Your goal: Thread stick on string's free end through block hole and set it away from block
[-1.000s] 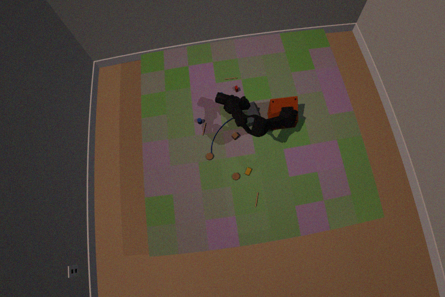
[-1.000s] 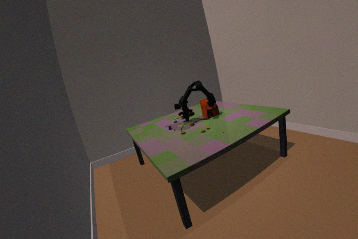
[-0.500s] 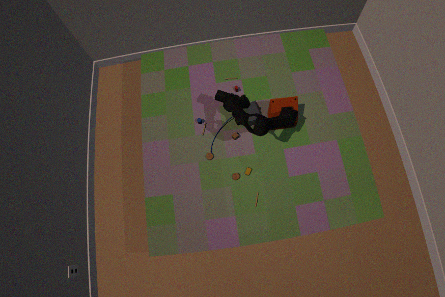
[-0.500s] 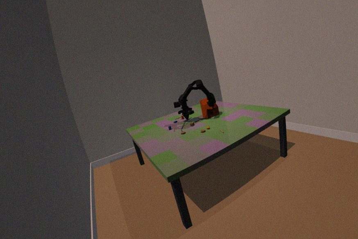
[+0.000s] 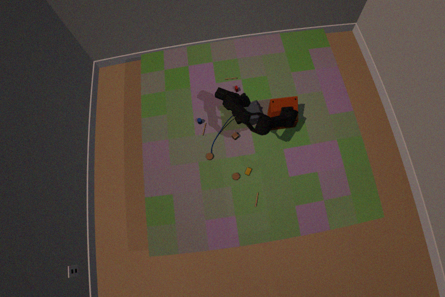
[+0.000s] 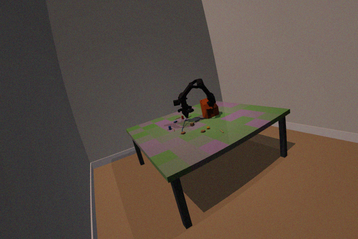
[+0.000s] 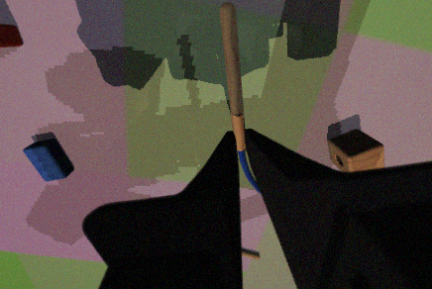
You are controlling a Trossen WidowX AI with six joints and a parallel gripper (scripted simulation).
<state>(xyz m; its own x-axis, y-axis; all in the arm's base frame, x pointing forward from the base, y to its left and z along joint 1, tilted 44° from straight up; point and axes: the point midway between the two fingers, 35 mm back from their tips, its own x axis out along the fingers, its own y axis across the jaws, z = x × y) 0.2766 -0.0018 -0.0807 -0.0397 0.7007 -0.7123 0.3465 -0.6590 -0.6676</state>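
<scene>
The blue cylinder lies 21 cm ahead of my gripper tip, 3 cm below it and 1 cm to the left of it. Round my gripper tip: blue block 15 cm to the right, 8 cm ahead, 4 cm below; thin wooden stick 1 cm to the right, 1 cm behind; wooden block 12 cm to the left, 4 cm below, 2 cm ahead.
</scene>
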